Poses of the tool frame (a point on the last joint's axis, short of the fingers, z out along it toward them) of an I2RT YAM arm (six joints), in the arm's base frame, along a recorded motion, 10 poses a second.
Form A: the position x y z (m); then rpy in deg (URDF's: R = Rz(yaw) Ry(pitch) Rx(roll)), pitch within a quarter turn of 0, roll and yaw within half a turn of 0.
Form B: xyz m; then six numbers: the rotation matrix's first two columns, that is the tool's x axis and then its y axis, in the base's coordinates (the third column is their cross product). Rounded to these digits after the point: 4 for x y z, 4 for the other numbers.
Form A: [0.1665, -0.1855, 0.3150, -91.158, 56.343, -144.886]
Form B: [0.1665, -0.1855, 0.3150, -0.4534, -0.3188, -0.8324, 0.6691, 0.4952, -0.5541]
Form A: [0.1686, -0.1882, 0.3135, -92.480, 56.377, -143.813]
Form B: [0.1686, -0.1882, 0.3135, -0.4469, -0.3269, -0.8327, 0.6459, 0.5261, -0.5532]
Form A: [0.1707, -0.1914, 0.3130, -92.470, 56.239, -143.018]
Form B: [0.1707, -0.1914, 0.3130, -0.4439, -0.3343, -0.8314, 0.6376, 0.5341, -0.5552]
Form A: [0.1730, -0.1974, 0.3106, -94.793, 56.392, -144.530]
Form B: [0.1730, -0.1974, 0.3106, -0.4508, -0.3212, -0.8328, 0.6274, 0.5496, -0.5516]
